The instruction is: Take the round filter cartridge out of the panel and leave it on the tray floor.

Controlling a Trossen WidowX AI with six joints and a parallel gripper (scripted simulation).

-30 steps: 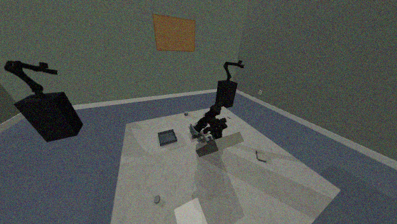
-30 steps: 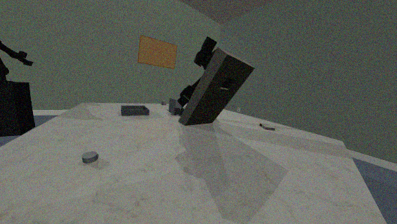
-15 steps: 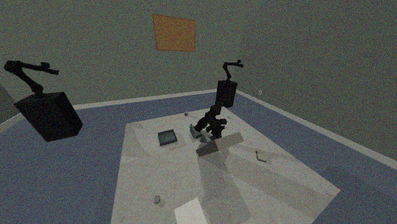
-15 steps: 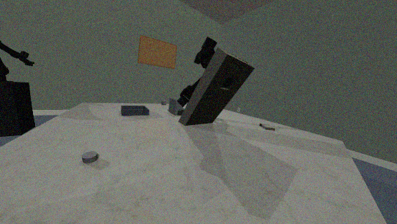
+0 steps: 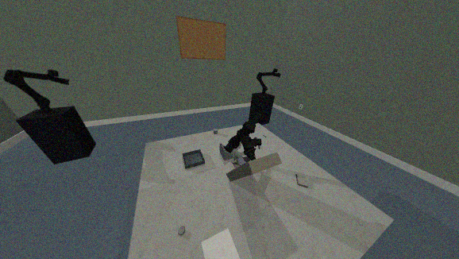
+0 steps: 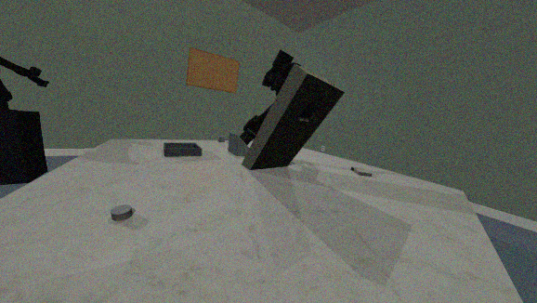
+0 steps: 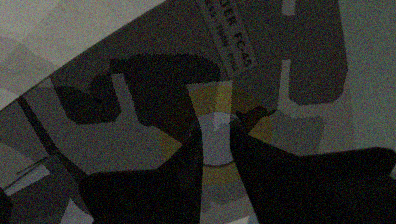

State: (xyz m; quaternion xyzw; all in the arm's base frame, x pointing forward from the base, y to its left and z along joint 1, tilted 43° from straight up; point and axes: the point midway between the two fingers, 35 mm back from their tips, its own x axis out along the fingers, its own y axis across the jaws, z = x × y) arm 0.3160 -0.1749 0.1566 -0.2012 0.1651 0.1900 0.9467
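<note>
My gripper tip is now 1 cm short of the round filter cartridge and 1 cm above it. Also, from my gripper tip: service panel: 4 cm behind, 8 cm below; flat piece: 12 cm ahead, 38 cm to the left, 23 cm below; dark square tray: 44 cm behind, 25 cm to the right, 23 cm below.
</note>
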